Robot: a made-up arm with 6 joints.
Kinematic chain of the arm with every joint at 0, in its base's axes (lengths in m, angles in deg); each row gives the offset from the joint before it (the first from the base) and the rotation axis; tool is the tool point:
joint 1: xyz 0 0 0.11 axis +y
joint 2: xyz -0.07 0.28 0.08 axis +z
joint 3: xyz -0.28 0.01 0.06 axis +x
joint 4: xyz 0.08 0 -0.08 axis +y
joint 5: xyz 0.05 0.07 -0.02 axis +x
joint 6: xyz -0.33 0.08 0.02 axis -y
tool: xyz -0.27 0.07 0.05
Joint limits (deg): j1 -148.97..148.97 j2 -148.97..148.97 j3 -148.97..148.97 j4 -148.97..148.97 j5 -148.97..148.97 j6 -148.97..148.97
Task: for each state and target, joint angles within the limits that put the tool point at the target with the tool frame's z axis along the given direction. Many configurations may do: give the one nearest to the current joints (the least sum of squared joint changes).
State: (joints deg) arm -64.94 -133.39 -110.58 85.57 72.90 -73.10
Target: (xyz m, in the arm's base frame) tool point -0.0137 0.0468 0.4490 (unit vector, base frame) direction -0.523 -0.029 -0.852
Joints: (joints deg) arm -65.22 -148.97 -79.65 48.64 30.35 -66.28
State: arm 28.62 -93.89 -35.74 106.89 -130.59 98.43
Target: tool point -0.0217 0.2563 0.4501 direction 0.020 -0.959 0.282
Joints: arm 13.83 -119.00 -79.28 132.22 -148.97 112.24
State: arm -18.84 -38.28 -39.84 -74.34 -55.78 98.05
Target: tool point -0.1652 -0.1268 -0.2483 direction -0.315 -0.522 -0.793
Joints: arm -55.68 -10.16 -68.25 -38.44 -40.74 96.26
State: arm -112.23 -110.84 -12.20 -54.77 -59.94 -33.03
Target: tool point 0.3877 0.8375 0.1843 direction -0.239 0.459 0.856
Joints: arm -87.45 -83.97 7.07 -38.70 -68.58 10.58
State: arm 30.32 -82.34 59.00 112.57 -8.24 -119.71
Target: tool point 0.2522 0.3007 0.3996 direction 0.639 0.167 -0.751
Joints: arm 40.06 -123.89 85.29 90.83 -8.85 -132.71
